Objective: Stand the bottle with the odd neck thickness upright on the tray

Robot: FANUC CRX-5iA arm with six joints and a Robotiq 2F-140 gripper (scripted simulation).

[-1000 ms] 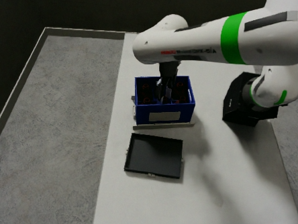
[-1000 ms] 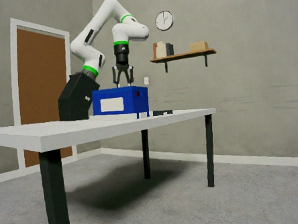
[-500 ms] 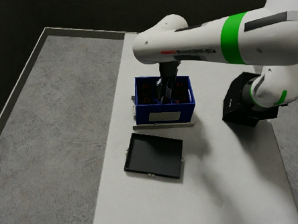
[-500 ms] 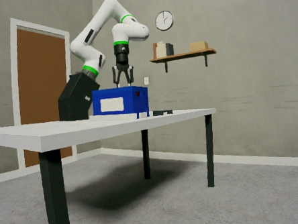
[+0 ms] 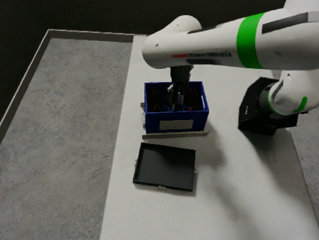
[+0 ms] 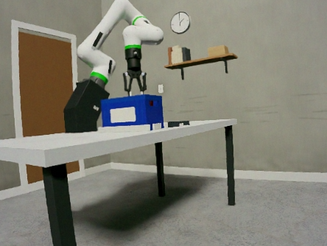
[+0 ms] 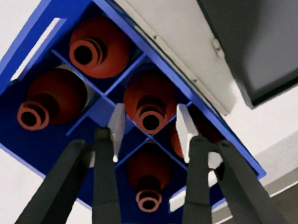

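Right now my hand is 90 mm above the crate and 40 mm to the left of it. Round my hand: dark tray (220 mm to the left, 160 mm below, 40 mm ahead).
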